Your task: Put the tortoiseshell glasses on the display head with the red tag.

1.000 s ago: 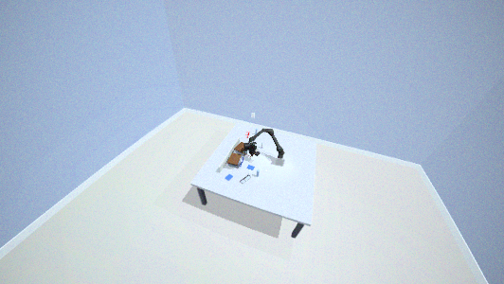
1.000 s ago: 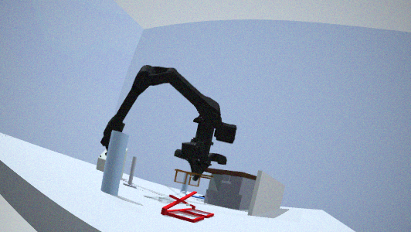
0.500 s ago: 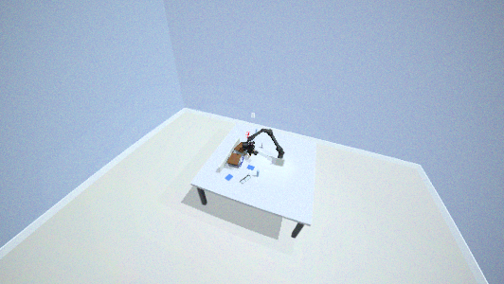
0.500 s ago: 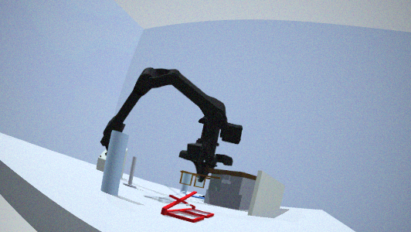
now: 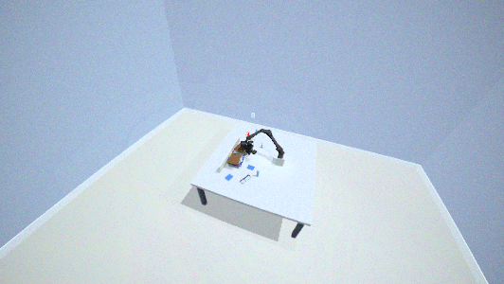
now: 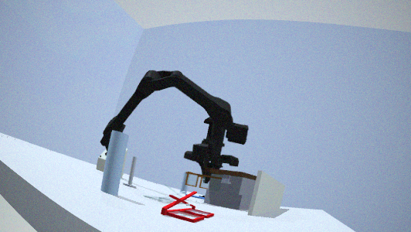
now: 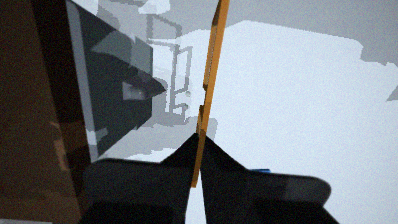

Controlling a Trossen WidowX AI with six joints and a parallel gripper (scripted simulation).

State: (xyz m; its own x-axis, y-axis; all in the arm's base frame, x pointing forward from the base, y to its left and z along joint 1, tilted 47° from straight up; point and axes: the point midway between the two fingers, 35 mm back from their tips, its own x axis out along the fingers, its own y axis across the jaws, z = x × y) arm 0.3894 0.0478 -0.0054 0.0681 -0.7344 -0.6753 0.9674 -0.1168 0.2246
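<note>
My gripper tip is now 90 mm short of the grey head, 60 mm to the left of it and 10 mm above it. From my gripper tip the other things lie so: slanted panel: 230 mm ahead, 40 mm to the left, 10 mm below; then thin grey post: 110 mm behind, 270 mm to the right, 40 mm below.
</note>
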